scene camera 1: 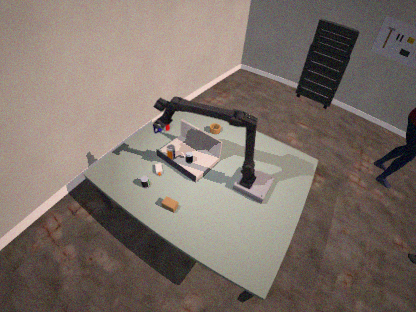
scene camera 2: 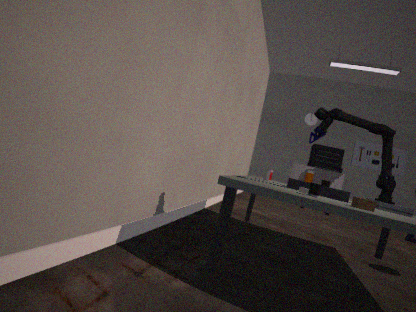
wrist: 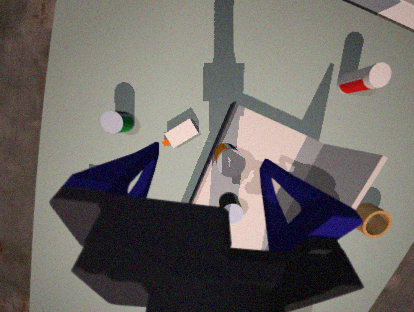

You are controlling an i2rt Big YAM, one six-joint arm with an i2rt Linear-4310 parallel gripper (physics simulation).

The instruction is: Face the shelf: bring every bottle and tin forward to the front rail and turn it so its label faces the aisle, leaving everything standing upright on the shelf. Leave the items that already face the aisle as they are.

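Note:
The low shelf has a dark front rail and a raised back panel. An orange bottle with a grey top stands upright close to the rail. A black tin with a pale lid stands upright beside it, close to the rail in the wrist view. Orange shows on the bottle's rail side; the tin's label cannot be made out. My gripper is open and empty, high above the table beyond the shelf's far end.
On the table are a red-and-white bottle, a green-sided tin, a white carton with an orange tip, an orange-brown block and an orange cup behind the back panel.

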